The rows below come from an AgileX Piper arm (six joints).
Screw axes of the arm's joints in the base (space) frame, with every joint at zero. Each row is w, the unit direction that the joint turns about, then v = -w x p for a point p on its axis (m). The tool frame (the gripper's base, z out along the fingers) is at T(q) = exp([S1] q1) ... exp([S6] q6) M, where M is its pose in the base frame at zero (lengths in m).
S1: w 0 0 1 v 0 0 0
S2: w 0 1 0 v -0.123 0 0
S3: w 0 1 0 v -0.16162 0 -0.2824
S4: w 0.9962 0 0.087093 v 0 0.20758 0
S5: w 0 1 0 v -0.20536 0 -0.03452
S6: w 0.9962 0 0.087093 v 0 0.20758 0
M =
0.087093 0 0.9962 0.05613
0 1 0 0
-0.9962 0 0.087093 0.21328
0 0 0 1
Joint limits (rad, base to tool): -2.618..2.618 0..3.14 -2.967..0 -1.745..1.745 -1.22..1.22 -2.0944..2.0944
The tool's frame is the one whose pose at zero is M.
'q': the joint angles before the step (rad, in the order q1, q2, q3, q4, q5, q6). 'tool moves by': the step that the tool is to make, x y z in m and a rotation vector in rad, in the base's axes. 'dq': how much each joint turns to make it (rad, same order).
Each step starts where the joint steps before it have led.
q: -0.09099, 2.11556, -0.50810, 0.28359, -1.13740, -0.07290
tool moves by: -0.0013, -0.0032, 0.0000, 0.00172, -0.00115, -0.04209
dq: 0.00012, 0.00017, -0.00004, 0.04224, -0.00116, 0.00004
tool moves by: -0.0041, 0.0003, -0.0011, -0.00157, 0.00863, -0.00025
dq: 0.00013, -0.00006, 0.01528, 0.00031, -0.00717, -0.00007
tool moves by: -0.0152, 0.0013, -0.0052, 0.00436, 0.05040, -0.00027
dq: -0.00027, -0.00037, 0.05349, -0.00027, -0.00247, 0.00065
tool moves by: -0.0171, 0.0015, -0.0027, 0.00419, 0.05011, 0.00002
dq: -0.00026, -0.00968, 0.06126, -0.00027, -0.00135, 0.00004
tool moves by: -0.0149, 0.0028, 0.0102, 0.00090, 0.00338, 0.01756
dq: 0.00042, -0.06169, 0.06685, -0.01710, -0.00183, -0.00009
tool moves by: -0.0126, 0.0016, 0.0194, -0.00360, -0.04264, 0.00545
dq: 0.00012, -0.10455, 0.06204, -0.00537, -0.00026, 0.00009
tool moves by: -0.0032, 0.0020, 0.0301, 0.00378, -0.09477, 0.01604
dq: -0.00018, -0.15876, 0.02237, -0.01579, 0.04429, 0.00005
